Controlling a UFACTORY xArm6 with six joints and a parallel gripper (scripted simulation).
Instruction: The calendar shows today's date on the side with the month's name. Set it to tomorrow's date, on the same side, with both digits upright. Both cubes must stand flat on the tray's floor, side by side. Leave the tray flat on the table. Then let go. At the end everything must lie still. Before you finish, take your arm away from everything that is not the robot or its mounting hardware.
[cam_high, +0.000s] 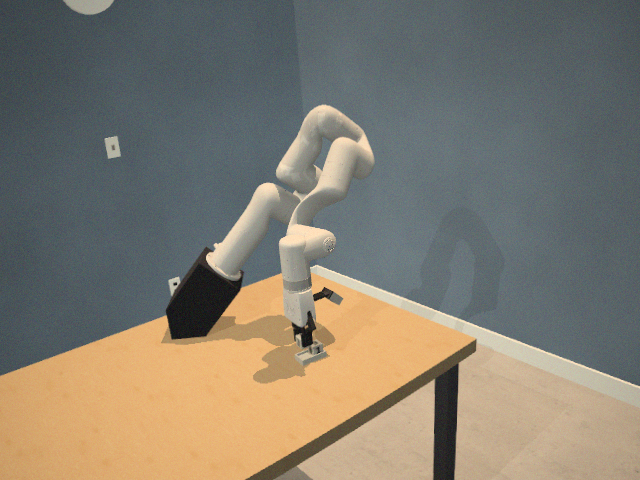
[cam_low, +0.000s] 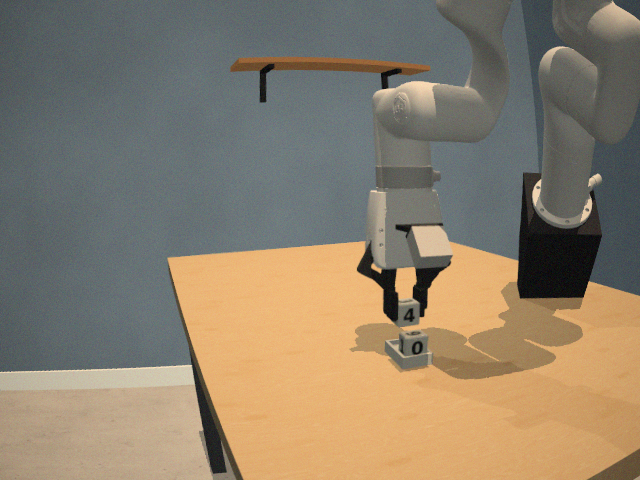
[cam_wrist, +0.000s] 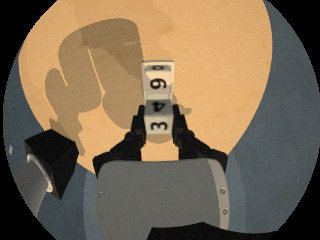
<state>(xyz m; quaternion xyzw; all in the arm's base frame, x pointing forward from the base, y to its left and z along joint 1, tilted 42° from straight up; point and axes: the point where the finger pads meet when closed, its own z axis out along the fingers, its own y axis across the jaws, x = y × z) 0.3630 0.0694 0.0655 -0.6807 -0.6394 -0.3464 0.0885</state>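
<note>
Now: the digit cube 5 cm below my hand and 4 cm to the left of it. Also, from my hand: grey tray (7 cm below, 2 cm to the left).
</note>
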